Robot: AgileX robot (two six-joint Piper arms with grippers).
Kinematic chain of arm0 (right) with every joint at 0, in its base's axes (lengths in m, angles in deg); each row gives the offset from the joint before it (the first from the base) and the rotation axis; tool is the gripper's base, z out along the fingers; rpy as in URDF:
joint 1: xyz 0 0 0.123 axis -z
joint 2: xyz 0 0 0 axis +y
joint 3: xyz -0.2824 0 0.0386 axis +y
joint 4: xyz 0.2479 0 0.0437 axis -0.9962 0 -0.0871
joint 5: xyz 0 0 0 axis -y
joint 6: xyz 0.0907 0 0.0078 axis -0.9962 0 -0.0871
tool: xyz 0 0 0 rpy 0 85 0
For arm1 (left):
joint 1: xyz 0 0 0.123 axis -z
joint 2: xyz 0 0 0 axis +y
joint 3: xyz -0.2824 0 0.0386 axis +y
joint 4: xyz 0.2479 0 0.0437 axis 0.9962 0 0.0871
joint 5: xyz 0 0 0 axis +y
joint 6: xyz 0.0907 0 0.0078 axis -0.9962 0 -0.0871
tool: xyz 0 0 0 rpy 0 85 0
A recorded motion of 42 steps. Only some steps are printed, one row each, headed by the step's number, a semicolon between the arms.
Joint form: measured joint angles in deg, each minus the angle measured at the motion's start. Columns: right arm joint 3, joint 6, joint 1, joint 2, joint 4, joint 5; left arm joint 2, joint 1, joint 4, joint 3, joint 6, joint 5.
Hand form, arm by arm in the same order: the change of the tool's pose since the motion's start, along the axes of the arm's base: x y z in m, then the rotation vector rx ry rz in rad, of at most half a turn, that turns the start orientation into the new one. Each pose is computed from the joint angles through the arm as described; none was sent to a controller.
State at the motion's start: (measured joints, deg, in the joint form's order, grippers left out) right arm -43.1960 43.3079 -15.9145 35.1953 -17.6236 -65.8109; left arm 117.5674 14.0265 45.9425 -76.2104 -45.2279 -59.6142
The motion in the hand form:
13: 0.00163 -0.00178 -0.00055 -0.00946 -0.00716 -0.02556; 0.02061 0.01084 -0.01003 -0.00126 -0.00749 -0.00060
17: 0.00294 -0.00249 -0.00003 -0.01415 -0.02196 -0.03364; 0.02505 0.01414 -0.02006 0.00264 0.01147 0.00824
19: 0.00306 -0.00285 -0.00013 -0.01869 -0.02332 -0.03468; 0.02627 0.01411 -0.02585 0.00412 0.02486 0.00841
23: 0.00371 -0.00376 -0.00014 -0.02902 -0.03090 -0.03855; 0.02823 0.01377 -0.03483 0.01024 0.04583 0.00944
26: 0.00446 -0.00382 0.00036 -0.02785 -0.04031 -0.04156; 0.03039 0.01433 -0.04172 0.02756 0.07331 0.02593
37: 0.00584 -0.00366 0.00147 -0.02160 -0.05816 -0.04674; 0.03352 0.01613 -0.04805 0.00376 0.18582 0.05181
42: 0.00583 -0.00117 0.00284 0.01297 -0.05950 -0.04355; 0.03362 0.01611 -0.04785 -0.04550 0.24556 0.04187
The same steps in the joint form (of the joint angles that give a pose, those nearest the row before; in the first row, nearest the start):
13: 0.12 -1.23 0.00 0.00 1.46 0.73; 4.19 -2.24 2.13 -4.76 1.55 -1.24
17: 0.12 -1.37 0.00 0.00 2.11 1.53; 5.61 -2.75 2.13 -5.07 1.55 -1.24
19: 0.12 -1.38 -0.01 0.00 2.39 1.53; 6.32 -2.77 2.13 -5.07 1.64 -1.24
23: 0.12 -1.36 0.01 0.00 3.10 1.78; 7.42 -2.78 2.23 -5.15 1.76 -1.01
26: 0.12 -1.38 -0.01 0.00 3.24 2.34; 8.00 -2.77 2.23 -5.16 1.87 0.62
37: 0.12 -1.38 -0.01 0.00 3.26 3.46; 8.22 -2.77 2.14 -5.16 7.32 4.20
42: 0.12 -1.38 -0.01 0.00 1.38 4.14; 8.22 -2.77 2.14 -5.20 11.81 4.20

